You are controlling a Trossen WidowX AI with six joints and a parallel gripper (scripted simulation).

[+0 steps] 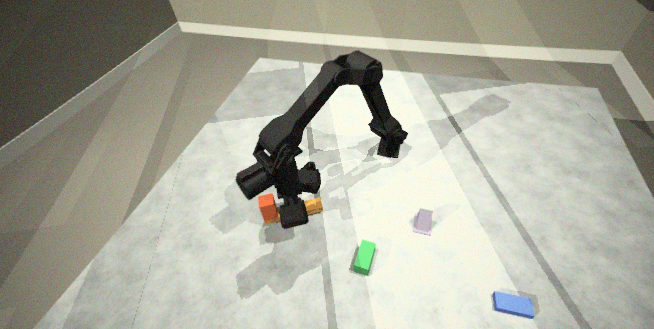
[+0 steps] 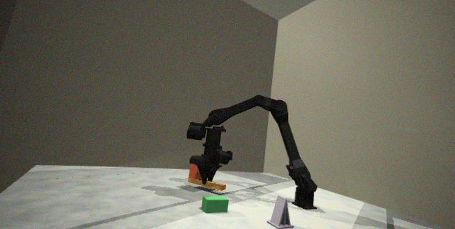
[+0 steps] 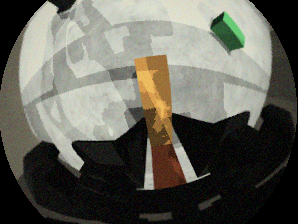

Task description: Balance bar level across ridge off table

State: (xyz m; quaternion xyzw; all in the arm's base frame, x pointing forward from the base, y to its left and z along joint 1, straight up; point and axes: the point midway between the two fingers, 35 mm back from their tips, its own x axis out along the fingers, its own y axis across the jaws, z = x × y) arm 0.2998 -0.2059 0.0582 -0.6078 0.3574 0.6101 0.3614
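Right now my gripper tip is 80 mm short of the green block, 200 mm to the right of it and 10 mm above it. The rest, counted from my gripper tip: blue flat block (90 mm ahead, 510 mm to the left, 20 mm below).
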